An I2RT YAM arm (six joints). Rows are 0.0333 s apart.
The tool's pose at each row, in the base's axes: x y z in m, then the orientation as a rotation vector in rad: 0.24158, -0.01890, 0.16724, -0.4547, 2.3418, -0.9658; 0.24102, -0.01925, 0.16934, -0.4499, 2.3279, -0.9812; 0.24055, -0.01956, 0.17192, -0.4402, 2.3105, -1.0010; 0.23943, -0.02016, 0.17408, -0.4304, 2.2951, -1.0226; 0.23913, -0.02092, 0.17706, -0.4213, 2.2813, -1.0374; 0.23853, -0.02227, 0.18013, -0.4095, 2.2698, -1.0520; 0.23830, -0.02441, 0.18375, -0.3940, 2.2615, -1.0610; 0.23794, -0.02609, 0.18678, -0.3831, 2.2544, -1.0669; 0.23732, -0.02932, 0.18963, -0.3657, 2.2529, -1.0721; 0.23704, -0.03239, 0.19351, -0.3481, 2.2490, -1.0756; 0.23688, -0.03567, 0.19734, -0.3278, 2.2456, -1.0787
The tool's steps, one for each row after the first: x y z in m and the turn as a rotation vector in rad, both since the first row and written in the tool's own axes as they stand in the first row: -0.00016, -0.00171, -0.00138, 0.0159, -0.0052, 0.0004; -0.00058, -0.00374, -0.00301, 0.0370, -0.0107, 0.0033; -0.00020, -0.00561, -0.00463, 0.0584, -0.0136, 0.0053; -0.00068, -0.00826, -0.00615, 0.0750, -0.0178, 0.0087; -0.00066, -0.01135, -0.00759, 0.0912, -0.0196, 0.0138; -0.00074, -0.01541, -0.00870, 0.1036, -0.0204, 0.0228; -0.00074, -0.01872, -0.00979, 0.1127, -0.0221, 0.0295; 0.00031, -0.02293, -0.01010, 0.1205, -0.0183, 0.0402; 0.00064, -0.02781, -0.01090, 0.1283, -0.0170, 0.0520; 0.00099, -0.03281, -0.01148, 0.1364, -0.0150, 0.0657
